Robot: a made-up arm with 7 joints.
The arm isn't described. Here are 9 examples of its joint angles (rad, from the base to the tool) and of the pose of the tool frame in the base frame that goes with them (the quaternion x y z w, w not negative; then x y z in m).
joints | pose
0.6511 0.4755 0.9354 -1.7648 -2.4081 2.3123 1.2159 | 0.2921 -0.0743 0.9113 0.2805 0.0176 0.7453 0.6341
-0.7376 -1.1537 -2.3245 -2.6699 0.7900 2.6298 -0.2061 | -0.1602 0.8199 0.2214 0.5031 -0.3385 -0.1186 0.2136
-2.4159 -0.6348 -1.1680 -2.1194 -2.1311 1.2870 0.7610 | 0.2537 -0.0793 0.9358 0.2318 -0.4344 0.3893 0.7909
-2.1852 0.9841 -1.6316 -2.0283 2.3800 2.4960 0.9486 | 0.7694 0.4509 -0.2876 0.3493 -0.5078 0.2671 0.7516
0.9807 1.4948 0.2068 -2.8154 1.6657 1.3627 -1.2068 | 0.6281 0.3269 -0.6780 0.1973 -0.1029 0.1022 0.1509
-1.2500 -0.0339 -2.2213 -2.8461 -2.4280 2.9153 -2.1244 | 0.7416 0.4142 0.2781 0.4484 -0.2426 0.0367 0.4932
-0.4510 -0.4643 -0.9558 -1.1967 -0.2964 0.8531 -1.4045 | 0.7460 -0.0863 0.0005 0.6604 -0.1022 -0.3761 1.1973
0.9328 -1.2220 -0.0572 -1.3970 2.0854 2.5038 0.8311 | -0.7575 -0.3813 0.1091 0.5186 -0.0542 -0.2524 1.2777
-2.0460 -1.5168 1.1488 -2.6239 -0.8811 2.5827 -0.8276 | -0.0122 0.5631 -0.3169 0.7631 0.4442 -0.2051 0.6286
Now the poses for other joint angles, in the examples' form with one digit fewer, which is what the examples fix.
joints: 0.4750 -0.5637 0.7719 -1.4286 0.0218 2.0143 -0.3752
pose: 0.419 0.118 0.823 0.364 -0.171 0.487 1.236
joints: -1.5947 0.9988 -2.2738 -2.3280 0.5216 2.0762 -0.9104
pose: -0.075 -0.495 -0.865 0.039 -0.434 0.096 0.928
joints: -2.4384 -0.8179 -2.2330 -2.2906 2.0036 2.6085 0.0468
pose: 0.653 0.175 -0.591 0.440 0.058 0.526 0.321
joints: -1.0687 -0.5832 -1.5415 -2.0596 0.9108 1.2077 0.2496
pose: -0.534 0.787 0.121 0.285 -0.529 -0.253 0.775
